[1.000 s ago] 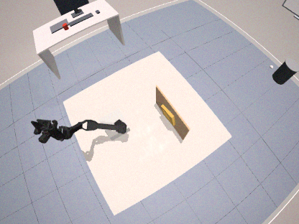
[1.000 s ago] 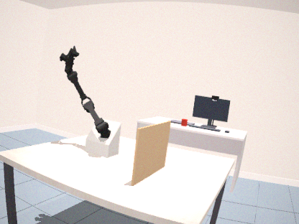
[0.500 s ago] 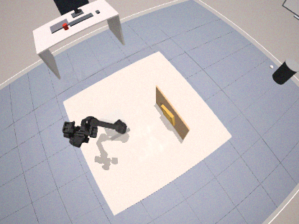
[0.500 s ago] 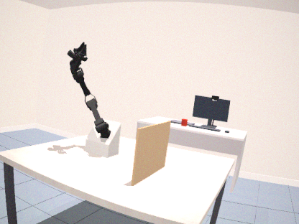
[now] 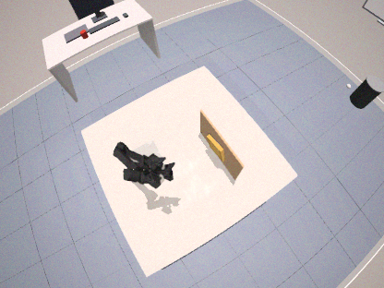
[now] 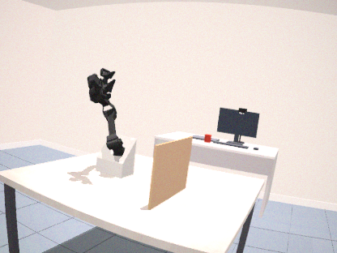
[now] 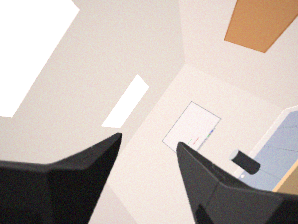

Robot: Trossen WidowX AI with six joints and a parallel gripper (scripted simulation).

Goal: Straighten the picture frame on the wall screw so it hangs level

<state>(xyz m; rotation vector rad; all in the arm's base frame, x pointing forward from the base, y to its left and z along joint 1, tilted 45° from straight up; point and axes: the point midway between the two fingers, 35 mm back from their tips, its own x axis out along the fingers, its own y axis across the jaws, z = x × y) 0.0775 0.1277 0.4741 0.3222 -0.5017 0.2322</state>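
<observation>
Now: gripper tip 340 mm short of the picture frame, 50 mm to the right of it and 440 mm above it. From my gripper tip the other things lie so: wall board (350 mm ahead, 50 mm to the left, 440 mm below).
</observation>
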